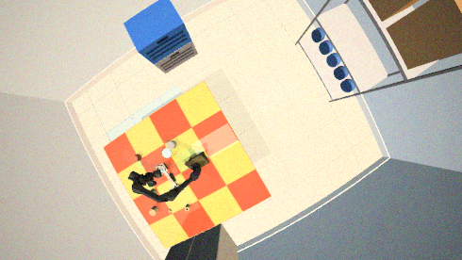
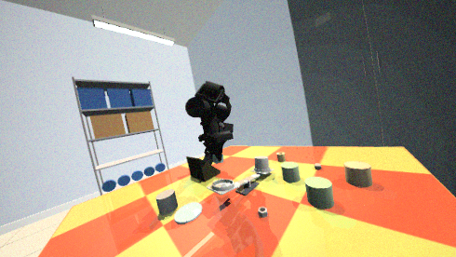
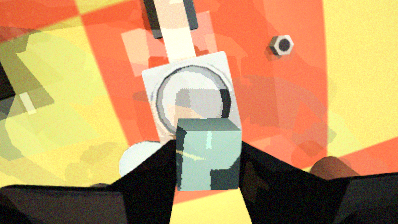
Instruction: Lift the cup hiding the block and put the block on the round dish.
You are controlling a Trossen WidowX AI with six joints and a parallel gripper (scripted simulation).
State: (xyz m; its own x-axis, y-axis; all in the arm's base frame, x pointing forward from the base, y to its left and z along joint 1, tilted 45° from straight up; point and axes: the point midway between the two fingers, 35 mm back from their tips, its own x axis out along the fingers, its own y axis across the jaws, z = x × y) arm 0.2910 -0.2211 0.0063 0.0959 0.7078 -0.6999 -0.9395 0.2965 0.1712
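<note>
My gripper tip is 100 mm past the round pale dish, 100 mm to the left of it and 170 mm above it. From my gripper tip the other things lie so: balance beam 20 mm ahead, 120 mm to the left, 150 mm below; then nut 140 mm ahead, 20 mm to the left, 160 mm below; then pale green block 10 mm above.
</note>
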